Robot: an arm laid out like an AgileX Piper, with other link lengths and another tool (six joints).
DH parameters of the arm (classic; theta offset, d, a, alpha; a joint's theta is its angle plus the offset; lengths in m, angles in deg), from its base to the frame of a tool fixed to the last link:
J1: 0 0.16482 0 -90
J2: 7.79 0 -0.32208 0
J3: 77.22 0 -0.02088 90
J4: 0 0.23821 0 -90
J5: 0 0 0 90
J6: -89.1 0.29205 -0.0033 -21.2
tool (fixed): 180 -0.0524 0 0
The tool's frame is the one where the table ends.
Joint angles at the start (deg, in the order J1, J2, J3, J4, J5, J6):
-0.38, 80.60, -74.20, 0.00, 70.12, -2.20
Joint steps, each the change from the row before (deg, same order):
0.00, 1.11, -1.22, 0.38, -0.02, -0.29
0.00, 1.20, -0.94, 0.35, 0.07, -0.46
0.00, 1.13, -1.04, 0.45, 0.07, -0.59
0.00, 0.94, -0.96, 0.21, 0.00, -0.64
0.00, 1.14, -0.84, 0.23, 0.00, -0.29
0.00, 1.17, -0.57, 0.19, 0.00, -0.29
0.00, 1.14, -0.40, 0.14, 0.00, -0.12
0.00, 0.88, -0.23, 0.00, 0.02, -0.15
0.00, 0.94, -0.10, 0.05, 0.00, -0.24
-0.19, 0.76, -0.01, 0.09, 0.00, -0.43
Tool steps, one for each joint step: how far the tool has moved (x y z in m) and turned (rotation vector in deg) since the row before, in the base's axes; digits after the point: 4 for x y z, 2 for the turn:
0.0067, 0.0015, 0.0008, 0.29, -0.13, 0.27
0.0055, 0.0015, -0.0016, 0.21, 0.32, 0.43
0.0057, 0.0019, -0.0007, 0.27, 0.15, 0.55
0.0053, 0.0010, -0.0001, 0.01, -0.03, 0.60
0.0053, 0.0010, -0.0021, 0.14, 0.29, 0.27
0.0043, 0.0008, -0.0039, 0.11, 0.59, 0.27
0.0036, 0.0006, -0.0048, 0.11, 0.74, 0.11
0.0023, 0.0000, -0.0043, -0.04, 0.67, 0.14
0.0019, 0.0003, -0.0054, -0.01, 0.83, 0.23
0.0012, -0.0007, -0.0048, -0.01, 0.74, 0.22

